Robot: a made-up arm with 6 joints.
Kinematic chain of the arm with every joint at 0, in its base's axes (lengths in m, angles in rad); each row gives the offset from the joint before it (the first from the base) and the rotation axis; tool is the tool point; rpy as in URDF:
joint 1: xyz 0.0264 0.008 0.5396 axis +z
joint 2: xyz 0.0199 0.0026 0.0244 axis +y
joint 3: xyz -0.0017 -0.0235 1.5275 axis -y
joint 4: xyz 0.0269 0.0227 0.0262 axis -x
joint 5: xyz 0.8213 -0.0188 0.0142 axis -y
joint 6: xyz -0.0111 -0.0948 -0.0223 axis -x
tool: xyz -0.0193 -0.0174 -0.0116 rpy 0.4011 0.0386 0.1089
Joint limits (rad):
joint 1: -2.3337..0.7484
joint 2: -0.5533..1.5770
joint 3: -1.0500..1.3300
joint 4: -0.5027..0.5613
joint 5: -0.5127..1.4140
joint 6: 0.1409..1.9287
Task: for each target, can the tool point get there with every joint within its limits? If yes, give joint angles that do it. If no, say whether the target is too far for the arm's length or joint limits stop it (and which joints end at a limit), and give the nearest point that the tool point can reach.
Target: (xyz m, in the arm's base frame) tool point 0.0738 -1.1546 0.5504
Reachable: yes | joints -1.4157 0.9931 -0.7504 0.0268 1.1654 0.3612
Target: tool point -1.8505 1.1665 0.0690
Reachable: no: joint limits stop it (at a limit: joint 1, joint 2, joint 3, joint 5) | nearest point -0.6226 -0.4776 0.1132 | short by 2.052 m
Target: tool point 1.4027 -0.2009 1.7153
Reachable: yes | joints -0.0654 0.3961 0.0018 0.2402 0.1517 1.5767
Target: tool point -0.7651 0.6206 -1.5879
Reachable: no: joint limits stop it (at a limit: joint 1, joint 2, joint 5, joint 6) | nearest point -0.8004 -0.6662 -0.1698 | short by 1.915 m
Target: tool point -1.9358 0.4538 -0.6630
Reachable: no: joint limits stop it (at a limit: joint 1, joint 2, joint 5) | nearest point -0.9053 -0.7737 -0.2473 | short by 1.656 m
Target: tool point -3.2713 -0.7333 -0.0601
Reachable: no: too far | nearest point -1.6813 -1.5856 0.1747 | short by 1.819 m
